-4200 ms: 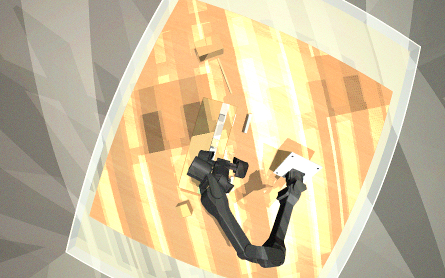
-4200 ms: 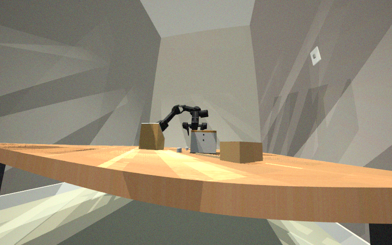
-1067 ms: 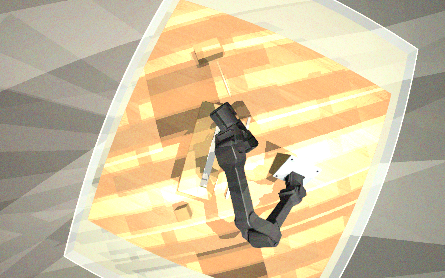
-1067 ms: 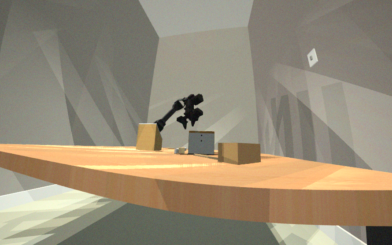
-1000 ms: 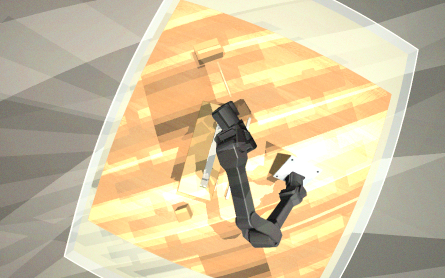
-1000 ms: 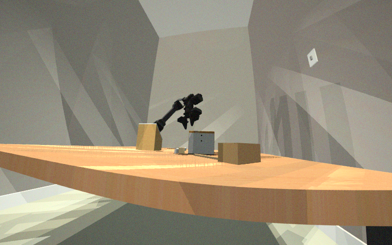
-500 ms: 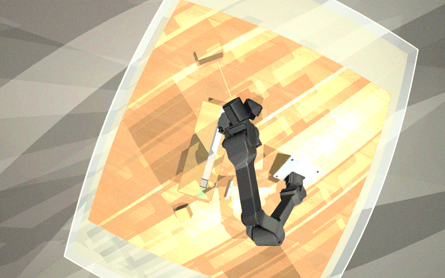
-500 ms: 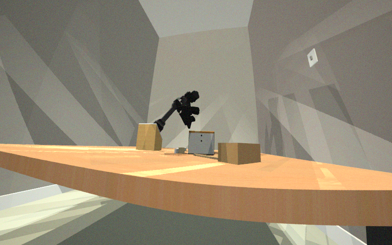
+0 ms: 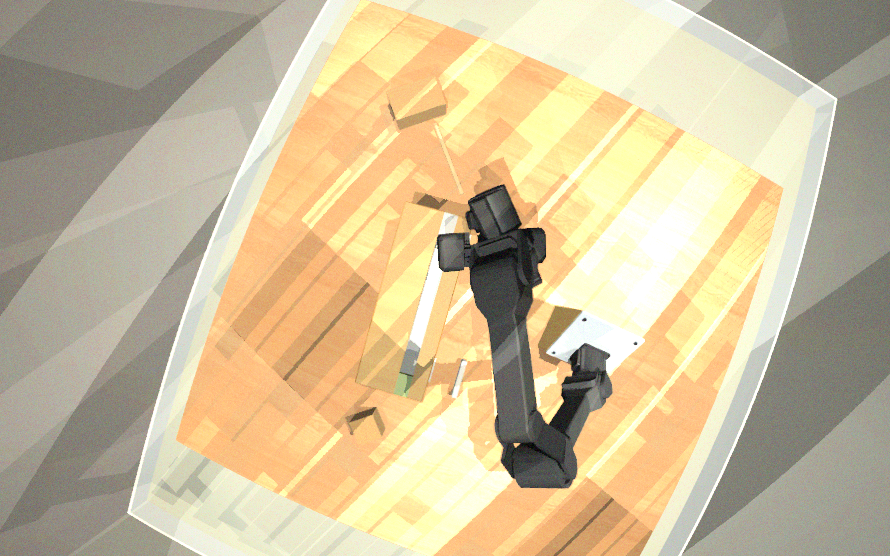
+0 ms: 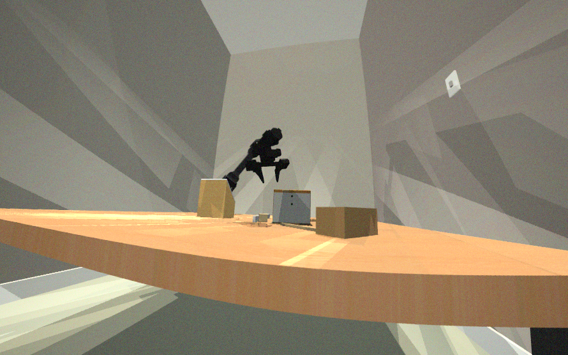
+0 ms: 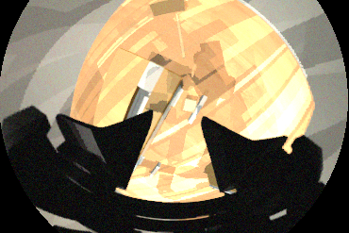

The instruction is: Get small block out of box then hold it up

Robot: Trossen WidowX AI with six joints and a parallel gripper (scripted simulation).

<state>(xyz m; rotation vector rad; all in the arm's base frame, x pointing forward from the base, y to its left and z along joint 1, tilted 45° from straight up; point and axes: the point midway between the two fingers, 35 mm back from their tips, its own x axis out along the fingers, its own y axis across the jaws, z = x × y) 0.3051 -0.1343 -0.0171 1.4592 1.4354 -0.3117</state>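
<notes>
The tan block lies 15 cm below my gripper tip, 2 cm behind it and 1 cm to the right of it. The rest, counted from my gripper tip: box: 15 cm to the left, 10 cm below, 3 cm ahead; then thin stick: 18 cm to the right, 16 cm below, 14 cm ahead.
</notes>
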